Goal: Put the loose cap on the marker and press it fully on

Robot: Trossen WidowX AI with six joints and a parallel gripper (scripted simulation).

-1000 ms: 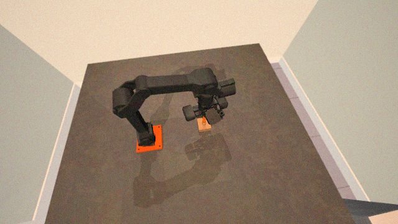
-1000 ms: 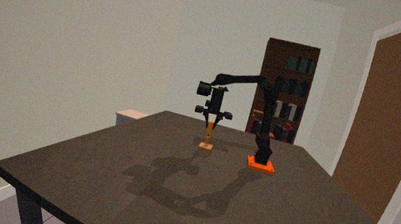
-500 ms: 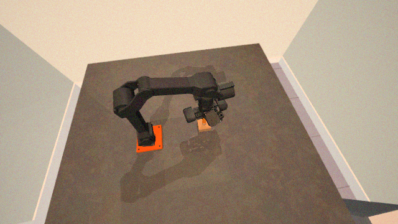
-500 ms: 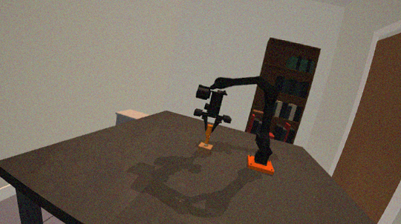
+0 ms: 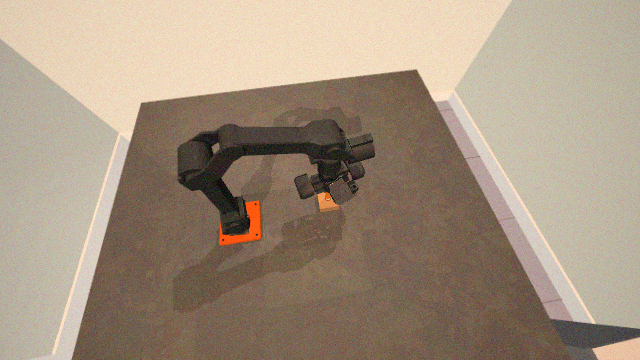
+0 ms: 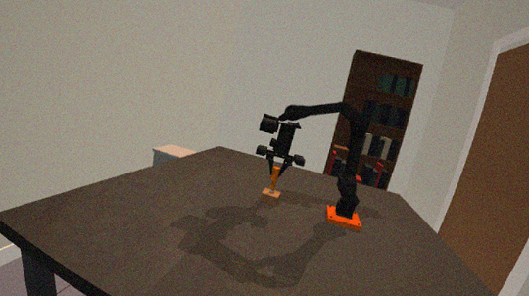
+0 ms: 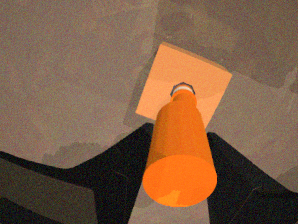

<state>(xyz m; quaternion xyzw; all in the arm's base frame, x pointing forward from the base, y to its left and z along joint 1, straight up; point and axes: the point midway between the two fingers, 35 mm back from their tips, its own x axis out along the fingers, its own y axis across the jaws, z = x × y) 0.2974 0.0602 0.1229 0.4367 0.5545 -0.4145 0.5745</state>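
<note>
Right now my gripper tip is 1 cm below the orange cap. The rest, counted from my gripper tip: holder block: 9 cm below.
</note>
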